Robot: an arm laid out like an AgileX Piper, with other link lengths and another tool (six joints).
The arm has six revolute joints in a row. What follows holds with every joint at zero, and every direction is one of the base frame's. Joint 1 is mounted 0.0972 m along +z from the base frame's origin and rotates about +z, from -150 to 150 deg. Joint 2 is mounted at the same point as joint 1 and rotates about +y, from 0 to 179.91 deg. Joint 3 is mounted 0.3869 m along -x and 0.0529 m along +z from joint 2 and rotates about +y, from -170 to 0 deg. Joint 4 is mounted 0.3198 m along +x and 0.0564 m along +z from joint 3 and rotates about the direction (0.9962, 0, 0.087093), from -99.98 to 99.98 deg. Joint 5 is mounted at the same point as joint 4 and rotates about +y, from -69.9 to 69.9 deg. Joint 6 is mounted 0.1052 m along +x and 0.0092 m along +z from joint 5 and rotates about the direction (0.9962, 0, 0.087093), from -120 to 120 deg. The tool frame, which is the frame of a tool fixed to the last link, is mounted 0.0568 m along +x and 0.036 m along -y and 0.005 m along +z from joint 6; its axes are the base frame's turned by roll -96.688, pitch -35.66 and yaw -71.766 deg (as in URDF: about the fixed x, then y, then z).
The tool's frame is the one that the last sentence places.
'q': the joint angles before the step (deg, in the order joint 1, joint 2, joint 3, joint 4, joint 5, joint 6). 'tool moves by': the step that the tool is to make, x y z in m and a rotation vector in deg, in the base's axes. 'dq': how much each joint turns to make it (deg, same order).
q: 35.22, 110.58, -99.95, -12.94, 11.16, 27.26
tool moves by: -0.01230, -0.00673, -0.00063, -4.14, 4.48, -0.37
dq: 0.39, -1.17, -0.73, 2.32, 7.95, -3.14
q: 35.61, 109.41, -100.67, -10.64, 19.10, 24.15
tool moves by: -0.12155, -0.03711, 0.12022, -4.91, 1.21, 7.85
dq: 3.73, -16.26, -0.21, 9.03, 19.94, -13.40
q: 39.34, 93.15, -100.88, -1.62, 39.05, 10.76
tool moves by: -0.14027, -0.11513, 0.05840, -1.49, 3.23, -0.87
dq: 0.20, -21.52, 8.54, -0.25, 16.46, 1.10
